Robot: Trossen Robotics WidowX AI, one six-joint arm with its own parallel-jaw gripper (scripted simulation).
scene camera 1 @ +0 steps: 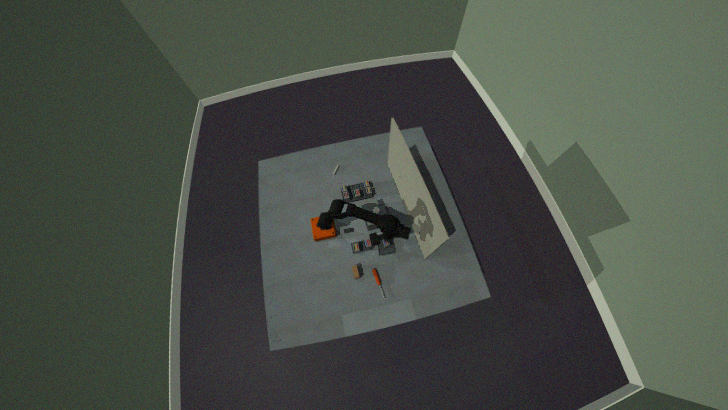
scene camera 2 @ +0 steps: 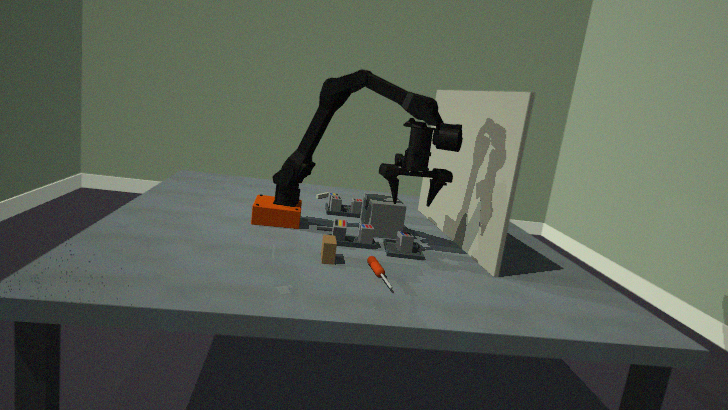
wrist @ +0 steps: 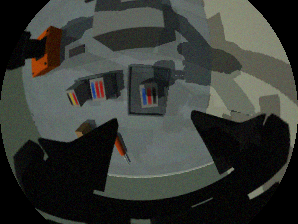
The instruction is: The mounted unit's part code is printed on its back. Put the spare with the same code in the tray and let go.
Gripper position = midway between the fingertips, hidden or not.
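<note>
My gripper (scene camera 2: 411, 205) is open with nothing in it, and you'd find it in the wrist view (wrist: 155, 118) too. There's a grey mounted unit (scene camera 2: 387, 218) that I can see, plus a tall beige panel (scene camera 2: 474, 210), and that panel is there in scene camera 1 (scene camera 1: 427, 226) as well.
</note>
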